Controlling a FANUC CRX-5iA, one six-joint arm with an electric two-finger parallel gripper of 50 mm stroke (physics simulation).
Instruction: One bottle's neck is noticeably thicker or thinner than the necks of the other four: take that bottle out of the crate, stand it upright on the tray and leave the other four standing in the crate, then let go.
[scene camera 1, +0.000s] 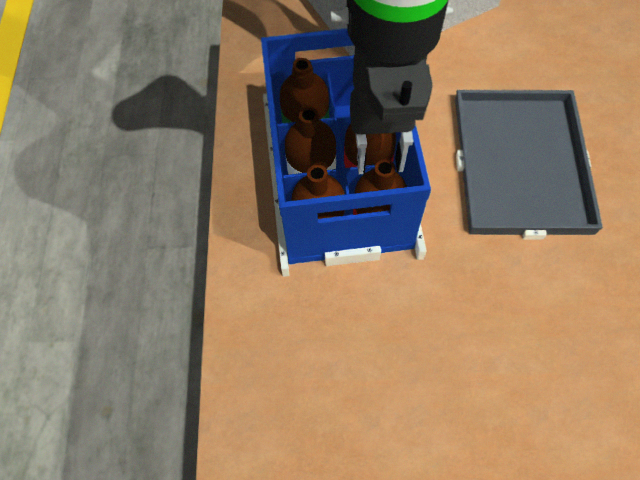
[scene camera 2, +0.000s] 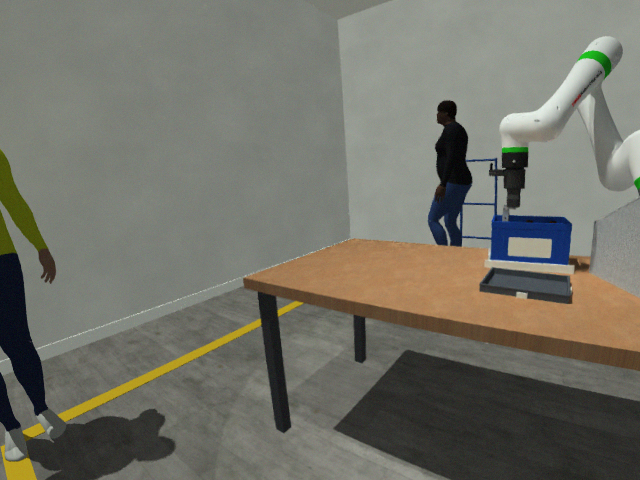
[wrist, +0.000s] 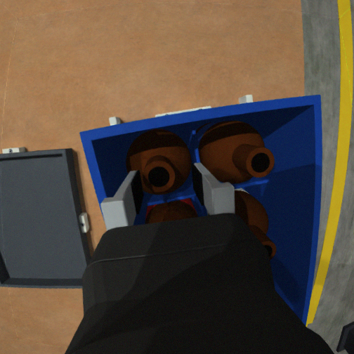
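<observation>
Five brown bottles stand in the blue crate: front right, front left, middle left, middle right, back left. The middle right neck is hidden by the gripper; I cannot tell which neck differs. My gripper is open and empty, its fingertips at about rim height, one on each side of the front right bottle's mouth. The dark grey tray is empty.
White stop blocks line the crate's base, and small ones sit at the tray. The crate's dividers and walls stand close around the bottles. The robot's grey base is behind the crate. Two people stand beyond the table.
</observation>
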